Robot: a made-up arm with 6 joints. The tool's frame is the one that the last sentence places.
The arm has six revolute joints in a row. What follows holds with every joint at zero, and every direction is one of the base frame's. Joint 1 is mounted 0.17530 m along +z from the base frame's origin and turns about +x. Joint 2 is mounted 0.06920 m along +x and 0.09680 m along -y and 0.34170 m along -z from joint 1 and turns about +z. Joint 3 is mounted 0.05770 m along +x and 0.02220 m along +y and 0.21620 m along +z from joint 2 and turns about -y. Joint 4 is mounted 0.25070 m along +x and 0.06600 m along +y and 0.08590 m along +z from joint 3 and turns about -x. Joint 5 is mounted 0.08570 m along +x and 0.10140 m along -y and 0.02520 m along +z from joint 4 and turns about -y. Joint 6 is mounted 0.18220 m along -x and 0.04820 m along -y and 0.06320 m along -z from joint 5 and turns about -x. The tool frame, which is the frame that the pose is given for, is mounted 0.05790 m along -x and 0.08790 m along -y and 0.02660 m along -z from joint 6; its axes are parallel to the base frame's.
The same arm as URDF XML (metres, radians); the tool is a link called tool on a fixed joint. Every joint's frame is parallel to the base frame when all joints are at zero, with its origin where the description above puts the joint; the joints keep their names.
<robot name="arm">
<joint name="tool_joint" type="fixed"><parent link="link6"/><child link="tool"/><origin xyz="-0.0579 -0.0879 -0.0266"/></joint>
<joint name="joint 6" type="continuous"><parent link="link5"/><child link="link6"/><origin xyz="-0.1822 -0.0482 -0.0632"/><axis xyz="-1 0 0"/></joint>
<joint name="joint 5" type="continuous"><parent link="link4"/><child link="link5"/><origin xyz="0.0857 -0.1014 0.0252"/><axis xyz="0 -1 0"/></joint>
<joint name="joint 4" type="continuous"><parent link="link3"/><child link="link4"/><origin xyz="0.2507 0.0660 0.0859"/><axis xyz="-1 0 0"/></joint>
<joint name="joint 3" type="continuous"><parent link="link2"/><child link="link3"/><origin xyz="0.0577 0.0222 0.2162"/><axis xyz="0 -1 0"/></joint>
<joint name="joint 2" type="continuous"><parent link="link1"/><child link="link2"/><origin xyz="0.0692 -0.0968 -0.3417"/><axis xyz="0 0 1"/></joint>
<joint name="joint 1" type="continuous"><parent link="base_link"/><child link="link1"/><origin xyz="0.0000 0.0000 0.1753"/><axis xyz="1 0 0"/></joint>
<link name="base_link"/>
<link name="link1"/>
<link name="link2"/>
<link name="link3"/>
<link name="link4"/>
<link name="link5"/>
<link name="link6"/>
<link name="tool"/>
</robot>

